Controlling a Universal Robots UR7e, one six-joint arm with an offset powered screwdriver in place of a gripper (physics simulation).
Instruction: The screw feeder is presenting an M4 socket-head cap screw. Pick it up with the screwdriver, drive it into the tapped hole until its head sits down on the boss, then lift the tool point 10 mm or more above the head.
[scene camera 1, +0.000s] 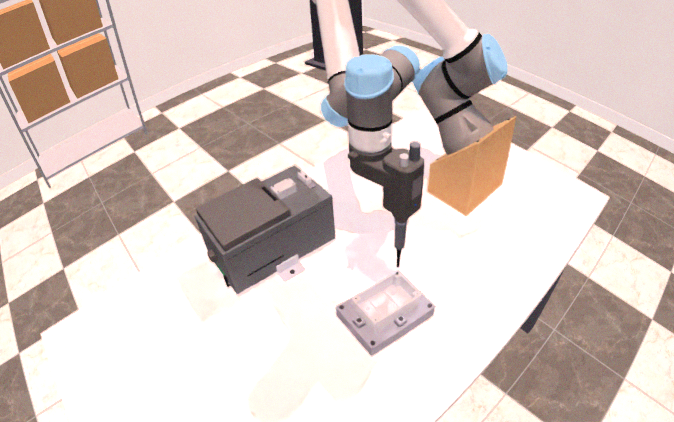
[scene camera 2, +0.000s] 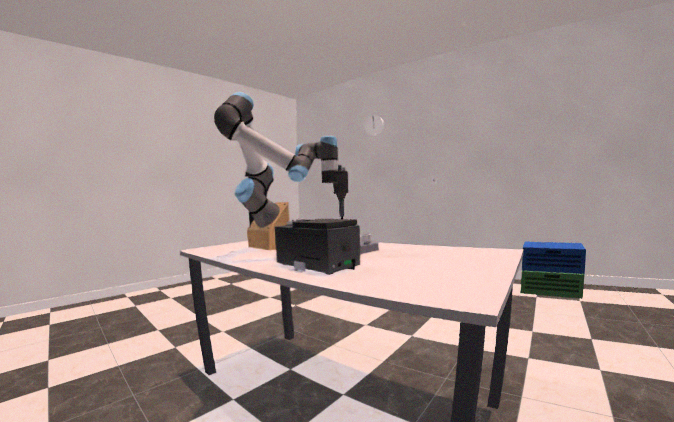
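My screwdriver (scene camera 1: 398, 266) (scene camera 2: 342, 218) points straight down with its thin dark bit above the rear corner of the pale open box. No screw shows on the bit's tip. A small gap shows between the tip and a small dark spot (scene camera 1: 397, 273) on that corner boss; the spot looks like a screw head seated there, but it is too small to be sure. The pale box (scene camera 1: 376, 316) stands on a grey base plate (scene camera 1: 372, 345) (scene camera 2: 370, 248). The dark screw feeder (scene camera 1: 285, 245) (scene camera 2: 305, 247) stands to the left in scene camera 1, and no screw can be made out at it.
An orange-brown angled bin (scene camera 1: 467, 175) (scene camera 2: 261, 237) stands by the robot's base on the white table (scene camera 1: 560, 210) (scene camera 2: 425, 270). A small metal bracket (scene camera 1: 291, 270) (scene camera 2: 299, 266) sits at the feeder's front. A shelf rack (scene camera 1: 120, 52) with boxes and stacked crates (scene camera 2: 553, 257) stand away from the table.
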